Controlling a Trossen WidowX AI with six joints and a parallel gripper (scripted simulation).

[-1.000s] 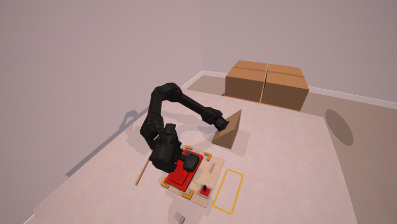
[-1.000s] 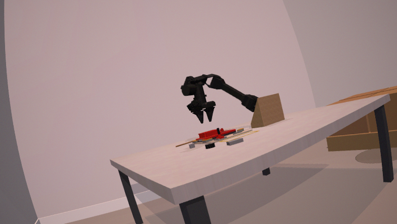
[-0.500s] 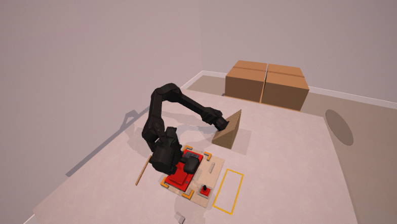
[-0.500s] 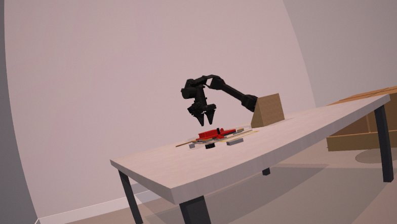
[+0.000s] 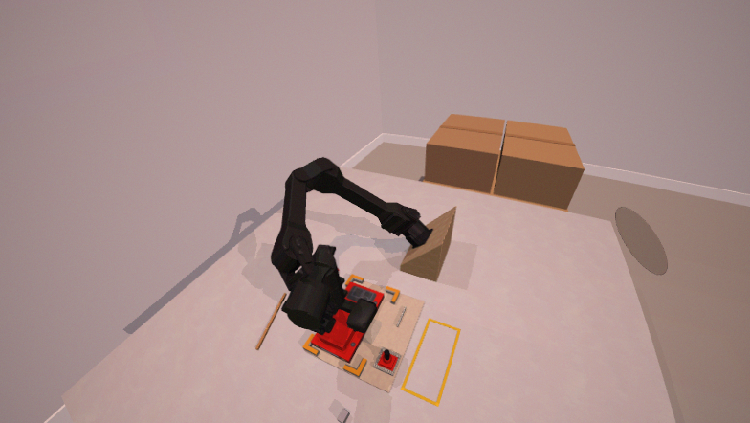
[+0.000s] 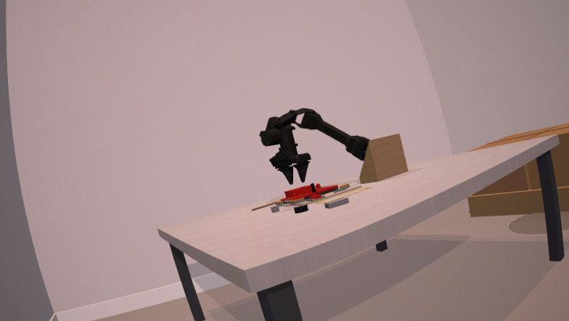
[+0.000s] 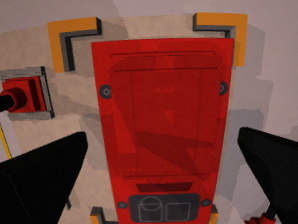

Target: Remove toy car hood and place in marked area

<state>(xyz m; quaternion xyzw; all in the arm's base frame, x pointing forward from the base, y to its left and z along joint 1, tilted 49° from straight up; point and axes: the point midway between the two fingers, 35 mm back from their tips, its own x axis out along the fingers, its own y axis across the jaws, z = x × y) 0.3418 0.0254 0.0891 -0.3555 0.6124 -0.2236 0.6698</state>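
Right now my gripper tip is 30 mm above the hood. The rest, counted from my gripper tip: wooden stick (70 mm ahead, 190 mm to the right, 70 mm below).
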